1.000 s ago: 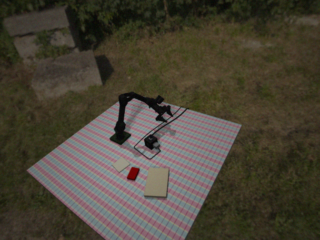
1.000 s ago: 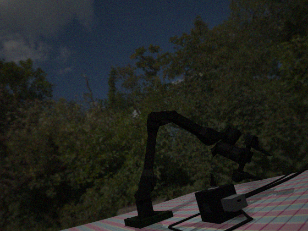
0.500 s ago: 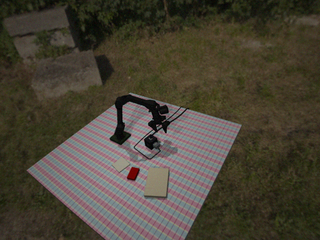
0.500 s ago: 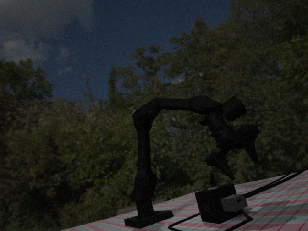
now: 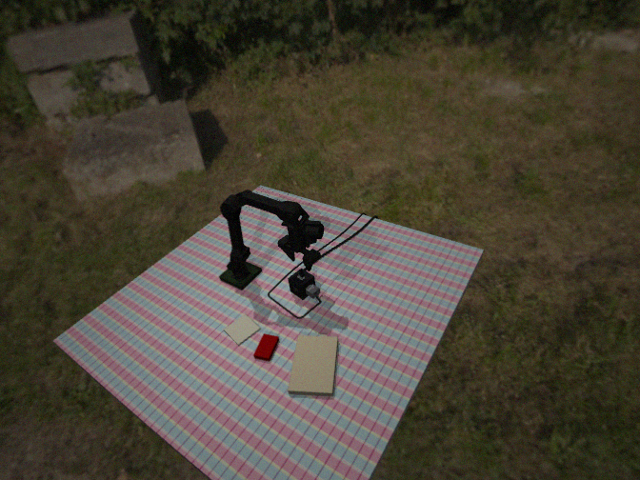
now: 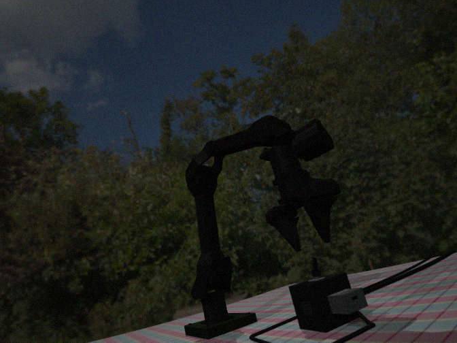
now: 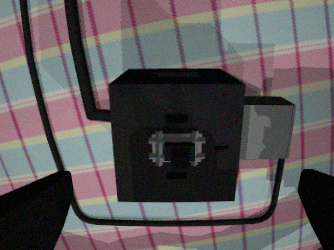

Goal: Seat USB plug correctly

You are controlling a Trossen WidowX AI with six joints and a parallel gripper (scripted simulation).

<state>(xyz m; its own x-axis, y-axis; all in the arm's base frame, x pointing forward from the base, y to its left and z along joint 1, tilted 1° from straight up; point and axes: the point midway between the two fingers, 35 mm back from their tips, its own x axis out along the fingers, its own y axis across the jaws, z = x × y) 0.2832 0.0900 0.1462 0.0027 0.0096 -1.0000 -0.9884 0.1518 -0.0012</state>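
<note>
Now: gripper tip 10 mm to the left of the dark USB plug and 40 mm above it. Round my gripper tip: red block (60 mm ahead, 310 mm to the right, 120 mm below); beige board (250 mm ahead, 270 mm to the right, 120 mm below).
</note>
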